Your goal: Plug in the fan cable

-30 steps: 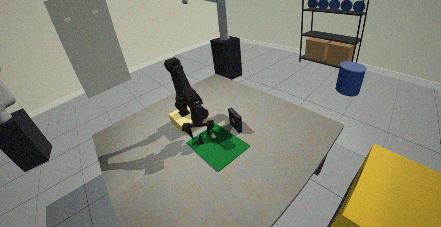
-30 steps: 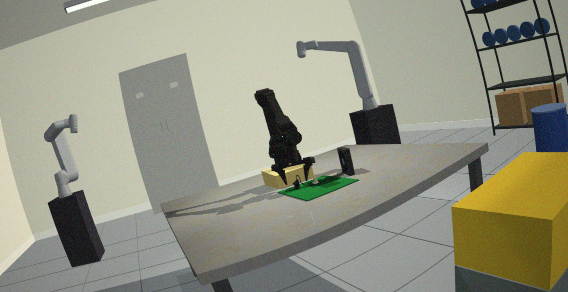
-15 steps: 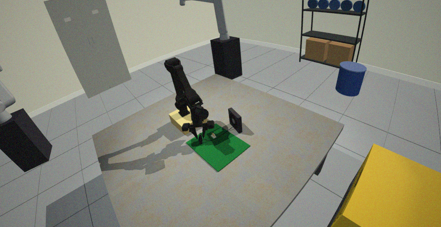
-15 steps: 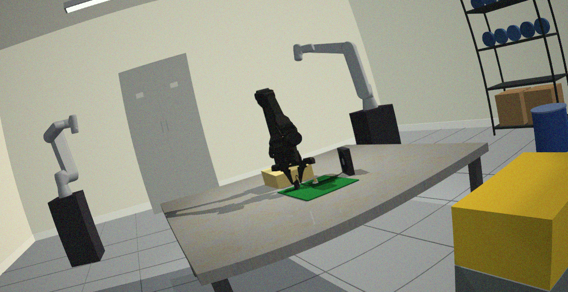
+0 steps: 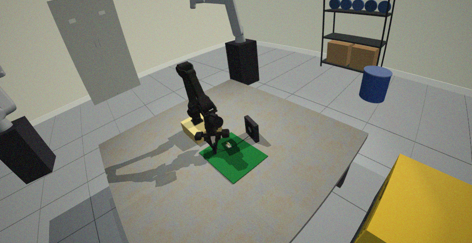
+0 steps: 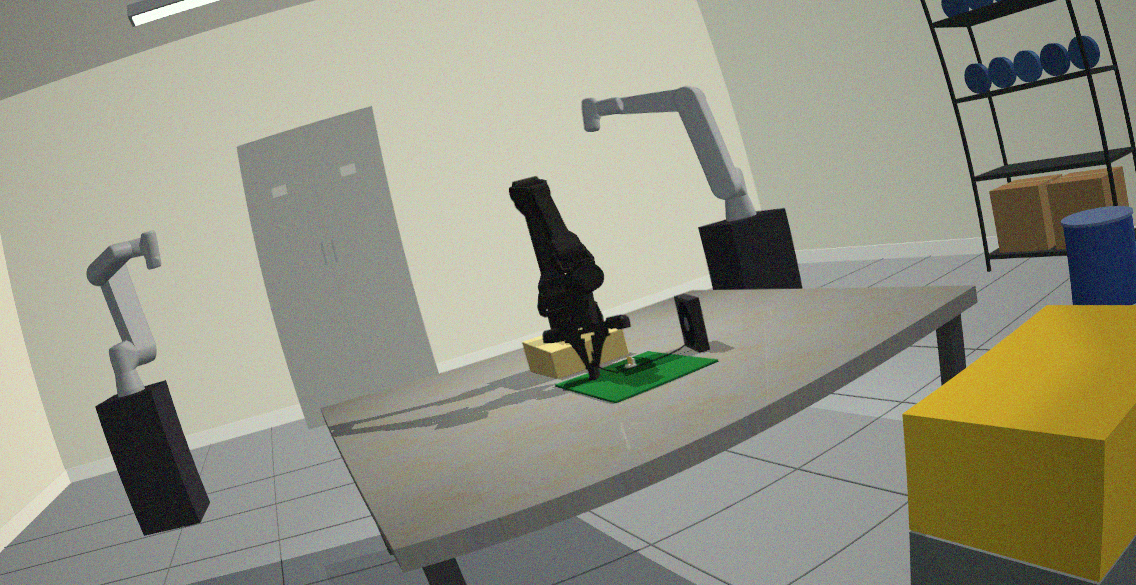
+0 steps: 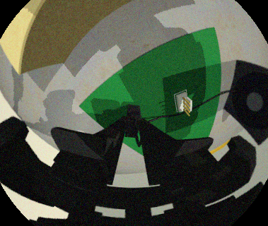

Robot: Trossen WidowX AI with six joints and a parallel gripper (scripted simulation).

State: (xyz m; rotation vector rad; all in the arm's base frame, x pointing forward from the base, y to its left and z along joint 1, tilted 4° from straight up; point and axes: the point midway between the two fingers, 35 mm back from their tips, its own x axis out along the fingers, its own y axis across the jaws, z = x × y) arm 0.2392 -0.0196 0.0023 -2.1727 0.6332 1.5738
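The four-pin fan header lies 20 mm ahead of my gripper tip, 80 mm to the left of it and 20 mm below it. The rest, counted from my gripper tip: green board (90 mm ahead, 60 mm to the left, 40 mm below); then black fan (40 mm ahead, 220 mm to the left, 30 mm above); then dark plug (10 mm ahead).
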